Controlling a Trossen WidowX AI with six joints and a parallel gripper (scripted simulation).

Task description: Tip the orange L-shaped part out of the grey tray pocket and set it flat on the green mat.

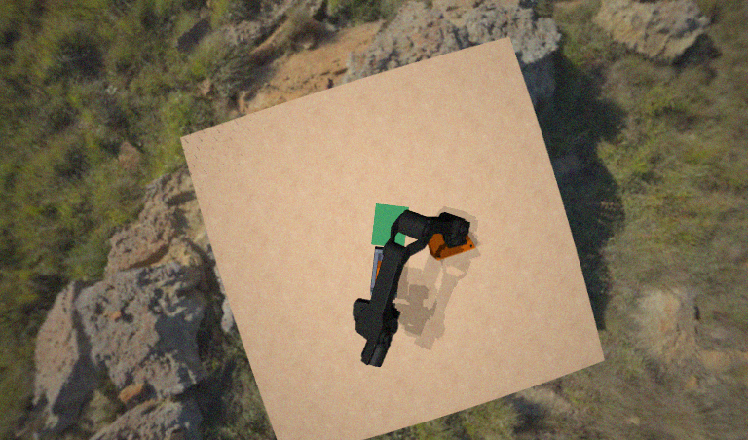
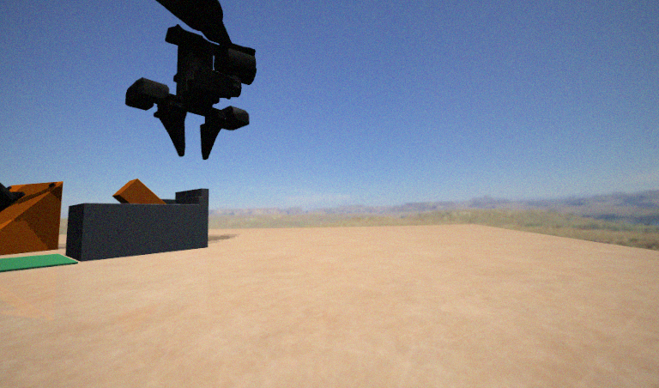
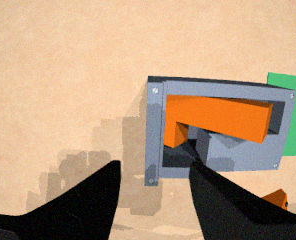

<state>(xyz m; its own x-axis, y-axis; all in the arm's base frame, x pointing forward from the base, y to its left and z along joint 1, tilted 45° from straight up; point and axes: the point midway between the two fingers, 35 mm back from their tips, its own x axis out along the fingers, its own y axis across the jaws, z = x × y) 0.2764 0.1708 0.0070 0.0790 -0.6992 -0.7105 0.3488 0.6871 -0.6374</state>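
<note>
Now: the orange L-shaped part 2 cm behind my gripper tip, 4 cm to the right of it and 10 cm below it. The rest, counted from my gripper tip: green mat: 8 cm behind, 21 cm to the right, 16 cm below.
</note>
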